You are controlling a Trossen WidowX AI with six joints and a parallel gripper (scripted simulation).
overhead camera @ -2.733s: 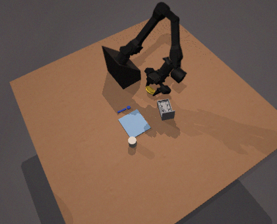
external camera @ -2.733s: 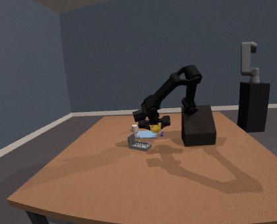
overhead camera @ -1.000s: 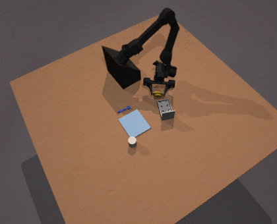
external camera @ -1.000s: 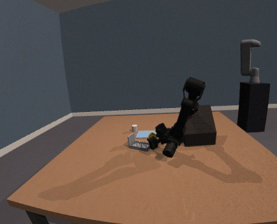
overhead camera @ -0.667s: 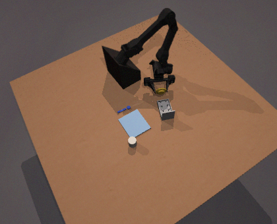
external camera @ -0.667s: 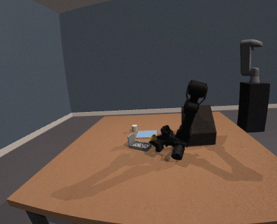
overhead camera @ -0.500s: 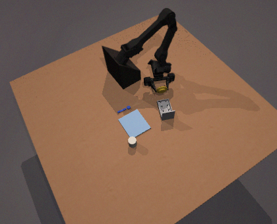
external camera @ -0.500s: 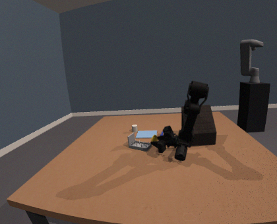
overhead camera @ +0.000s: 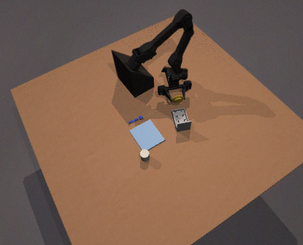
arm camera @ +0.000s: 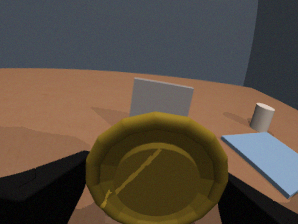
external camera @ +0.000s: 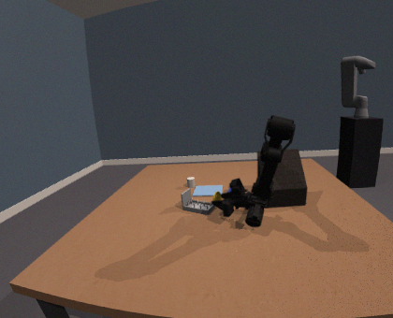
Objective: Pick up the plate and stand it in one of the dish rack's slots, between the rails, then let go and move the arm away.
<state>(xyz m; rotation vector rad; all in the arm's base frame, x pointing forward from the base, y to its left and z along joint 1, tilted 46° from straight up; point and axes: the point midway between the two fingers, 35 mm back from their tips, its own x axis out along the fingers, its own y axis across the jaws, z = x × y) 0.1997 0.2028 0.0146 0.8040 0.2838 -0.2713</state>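
Now: the grey dish rack 8 cm ahead of my gripper tip, 3 cm to the right of it and 4 cm below it. Also, from my gripper tip: light blue mat 6 cm ahead, 24 cm to the right, 6 cm below; yellow plate 1 cm behind; small blue spoon 5 cm behind, 23 cm to the right, 6 cm below.
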